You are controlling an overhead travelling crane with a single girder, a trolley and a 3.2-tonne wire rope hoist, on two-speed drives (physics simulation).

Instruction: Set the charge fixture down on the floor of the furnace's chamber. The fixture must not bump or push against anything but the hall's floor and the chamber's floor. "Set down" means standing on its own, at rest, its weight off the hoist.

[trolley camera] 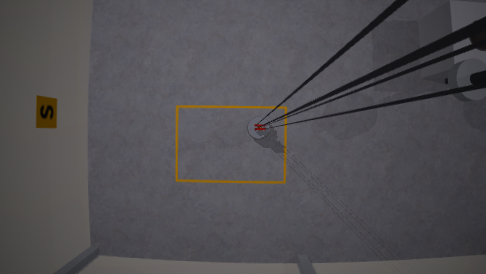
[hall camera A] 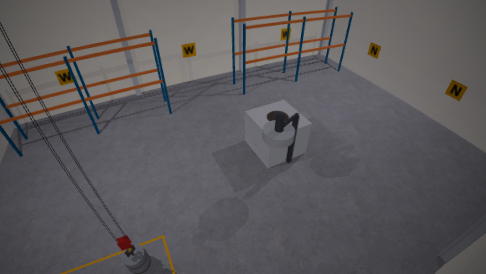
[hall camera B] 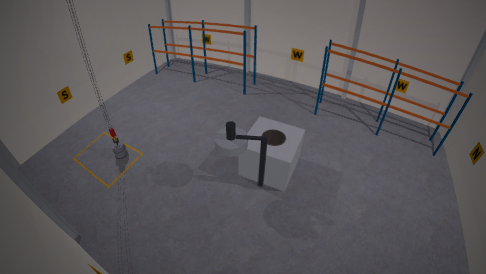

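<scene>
The charge fixture (hall camera A: 138, 261) (hall camera B: 120, 151) (trolley camera: 255, 134) is a small grey stepped cylinder, upright on my hook, low at the floor; a gap beneath it cannot be judged. My hook (hall camera A: 130, 251) (hall camera B: 116, 141), the gripper, holds its top under the red block (hall camera A: 124, 243) (hall camera B: 112, 132) (trolley camera: 259, 127). It is inside the yellow rectangle (hall camera A: 102, 259) (hall camera B: 91, 172) (trolley camera: 231, 182), near one side. The furnace (hall camera A: 255, 131) (hall camera B: 287, 162) (trolley camera: 462, 15) is a white block with a round dark opening (hall camera A: 273, 116) (hall camera B: 274, 137) in its top. Its grey lid (hall camera A: 278, 140) (hall camera B: 231, 146) (trolley camera: 462, 84) is swung aside. The chamber floor is hidden.
A black post (hall camera A: 291, 145) (hall camera B: 262, 160) with an arm stands against the furnace and carries the lid. Two blue and orange racks stand along the W wall, one (hall camera A: 81, 95) (hall camera B: 388, 102) and the other (hall camera A: 244, 60) (hall camera B: 245, 62). The S wall is near the rectangle.
</scene>
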